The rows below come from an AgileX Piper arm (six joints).
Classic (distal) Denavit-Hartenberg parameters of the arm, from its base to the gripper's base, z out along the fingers. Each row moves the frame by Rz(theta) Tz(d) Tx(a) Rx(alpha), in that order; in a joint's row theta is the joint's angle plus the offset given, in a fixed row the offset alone. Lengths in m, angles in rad.
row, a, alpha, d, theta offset
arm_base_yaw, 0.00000, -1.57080, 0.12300, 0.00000
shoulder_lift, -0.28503, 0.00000, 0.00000, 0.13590
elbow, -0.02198, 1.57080, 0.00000, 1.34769
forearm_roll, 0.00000, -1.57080, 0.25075, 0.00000
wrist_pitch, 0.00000, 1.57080, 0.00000, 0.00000
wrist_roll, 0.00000, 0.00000, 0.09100, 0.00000
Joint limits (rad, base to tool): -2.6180..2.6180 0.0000..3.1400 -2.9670..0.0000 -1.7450..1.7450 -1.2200..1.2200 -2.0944..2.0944
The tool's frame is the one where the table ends.
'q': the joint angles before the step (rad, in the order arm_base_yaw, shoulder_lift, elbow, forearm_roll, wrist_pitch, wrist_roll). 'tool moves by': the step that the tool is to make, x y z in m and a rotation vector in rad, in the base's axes. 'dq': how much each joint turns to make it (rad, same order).
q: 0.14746, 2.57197, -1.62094, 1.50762, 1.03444, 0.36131
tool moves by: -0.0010, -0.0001, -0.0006, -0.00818, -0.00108, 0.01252
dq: 0.00010, -0.00018, 0.00018, -0.01481, 0.00180, 0.00001
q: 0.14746, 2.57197, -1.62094, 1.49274, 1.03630, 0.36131
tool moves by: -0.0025, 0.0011, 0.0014, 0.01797, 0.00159, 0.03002
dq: 0.00007, 0.00015, -0.00012, -0.00889, 0.03294, -0.00440
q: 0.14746, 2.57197, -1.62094, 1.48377, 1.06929, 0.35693
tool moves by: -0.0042, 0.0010, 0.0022, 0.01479, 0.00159, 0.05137
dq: -0.00007, -0.00235, 0.00020, -0.02787, 0.04467, -0.00335
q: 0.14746, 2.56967, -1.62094, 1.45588, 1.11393, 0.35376
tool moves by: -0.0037, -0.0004, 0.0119, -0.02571, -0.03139, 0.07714
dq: 0.00002, -0.03168, 0.00010, -0.07758, 0.02897, -0.00016
